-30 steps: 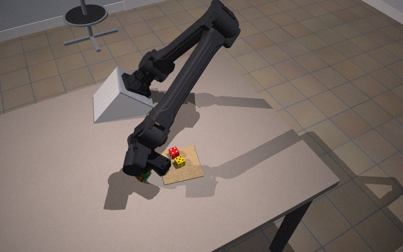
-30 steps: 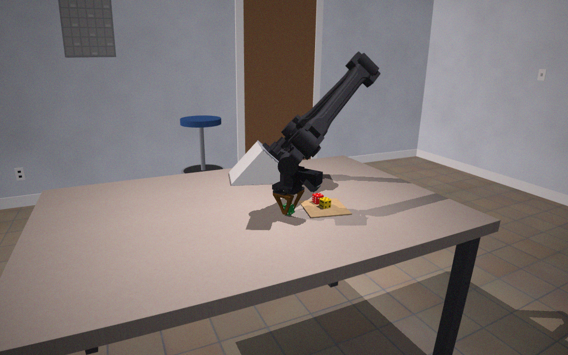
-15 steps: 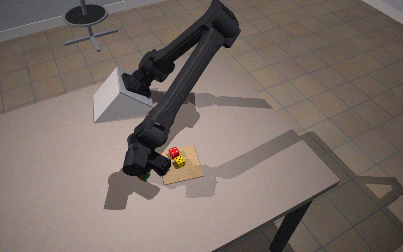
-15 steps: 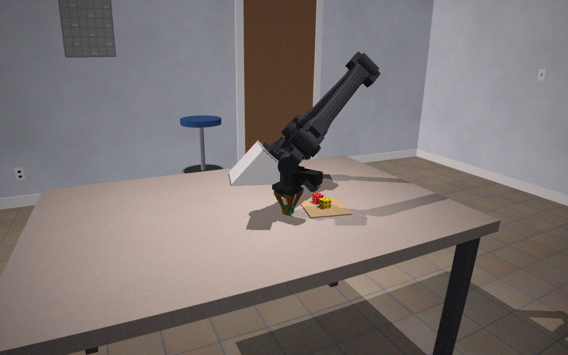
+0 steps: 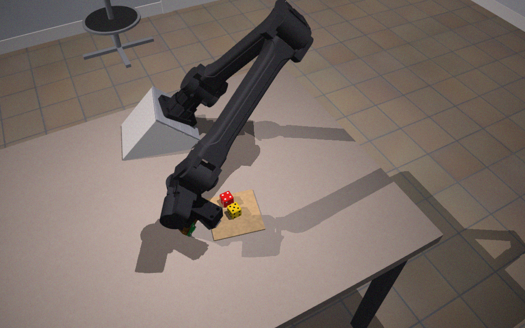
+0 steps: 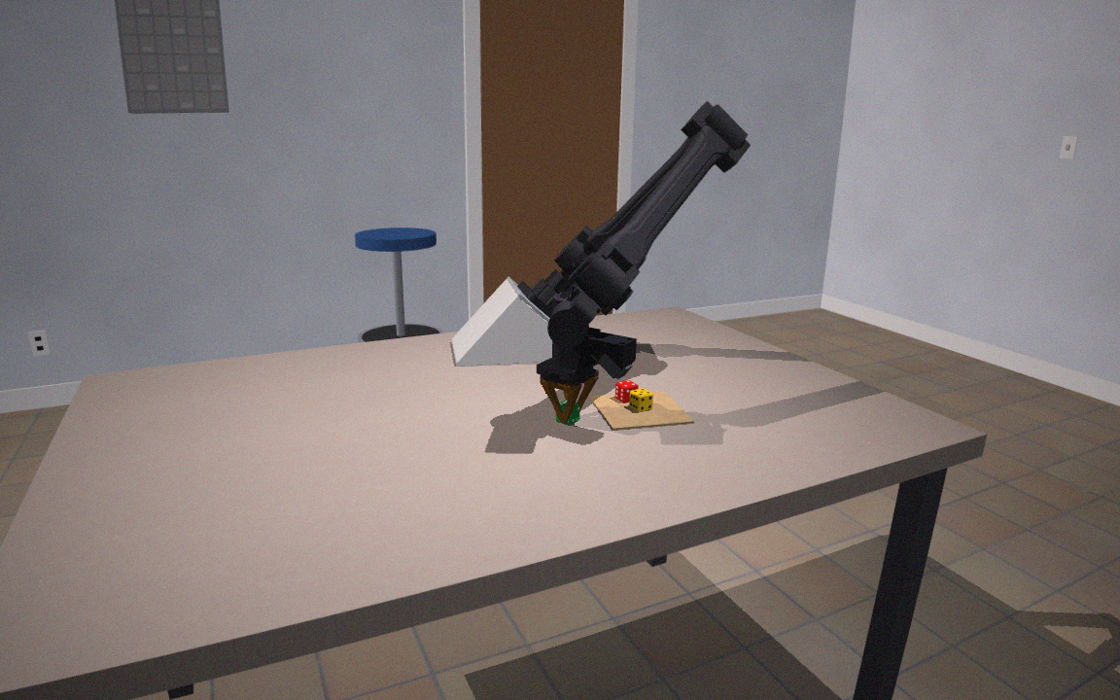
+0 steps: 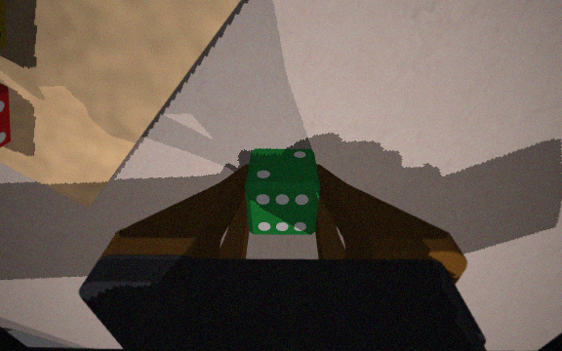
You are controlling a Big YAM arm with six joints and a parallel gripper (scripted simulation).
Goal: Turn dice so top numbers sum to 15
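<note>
The yellow die is 13 cm to the left of my hand and 1 cm above it. The rest, counted from my hand: tan mat: 1 cm behind, 13 cm to the left, 1 cm below; green die: right at my hand; red die: 5 cm behind, 13 cm to the left, 1 cm above.
</note>
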